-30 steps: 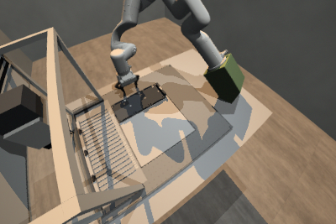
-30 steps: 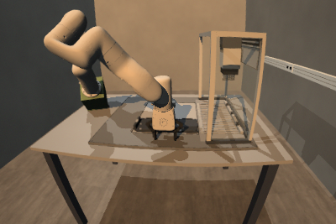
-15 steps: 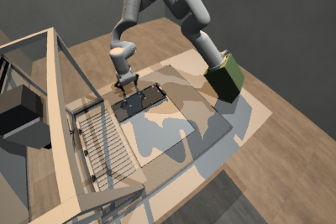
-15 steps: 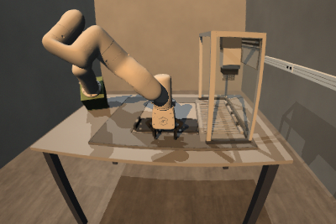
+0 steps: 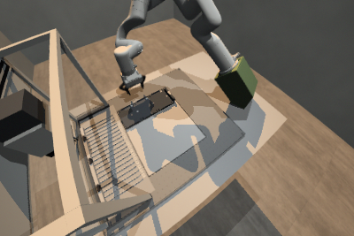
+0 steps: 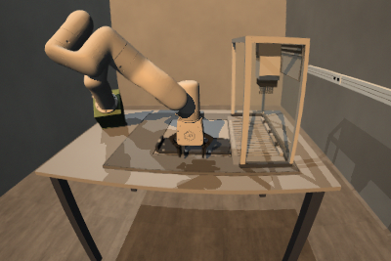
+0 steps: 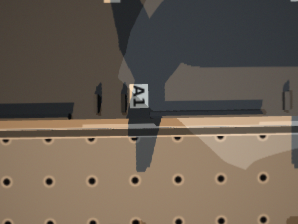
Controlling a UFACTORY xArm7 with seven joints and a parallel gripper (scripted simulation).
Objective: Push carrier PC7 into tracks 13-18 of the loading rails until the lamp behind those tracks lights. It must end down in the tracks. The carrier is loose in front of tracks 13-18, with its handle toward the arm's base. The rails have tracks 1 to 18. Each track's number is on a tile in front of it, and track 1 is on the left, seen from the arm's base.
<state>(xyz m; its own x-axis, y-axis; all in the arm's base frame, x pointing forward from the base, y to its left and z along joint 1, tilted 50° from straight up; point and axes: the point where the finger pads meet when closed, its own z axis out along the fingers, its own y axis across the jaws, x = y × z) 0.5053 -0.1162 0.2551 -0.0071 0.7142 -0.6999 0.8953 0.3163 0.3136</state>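
Right now my hand is 13 cm to the right of the carrier PC7, 3 cm above it and 1 cm past it.
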